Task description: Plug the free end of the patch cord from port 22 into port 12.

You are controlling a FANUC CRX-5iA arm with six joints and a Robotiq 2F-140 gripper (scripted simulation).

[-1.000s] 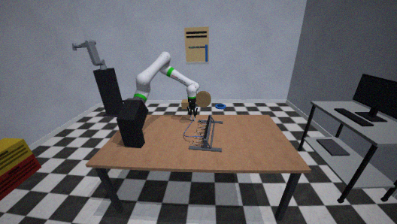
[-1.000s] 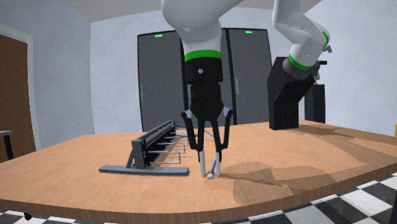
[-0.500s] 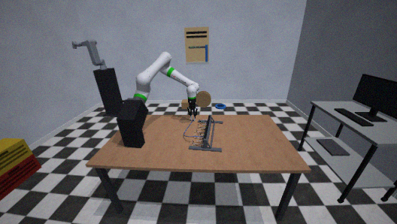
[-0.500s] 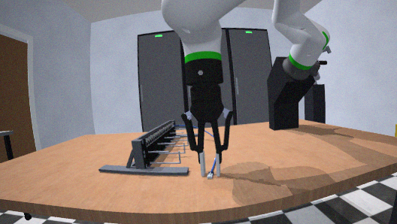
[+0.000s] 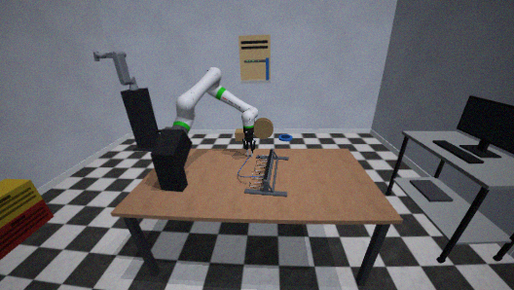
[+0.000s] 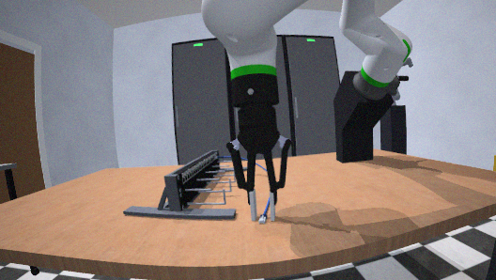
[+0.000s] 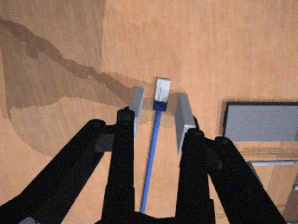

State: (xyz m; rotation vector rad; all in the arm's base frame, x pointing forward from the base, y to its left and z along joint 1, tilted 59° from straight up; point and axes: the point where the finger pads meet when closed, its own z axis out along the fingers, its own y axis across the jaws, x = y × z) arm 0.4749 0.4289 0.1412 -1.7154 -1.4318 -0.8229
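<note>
Right now the white plug is 10 mm to the left of my hand and 30 mm below it.
</note>
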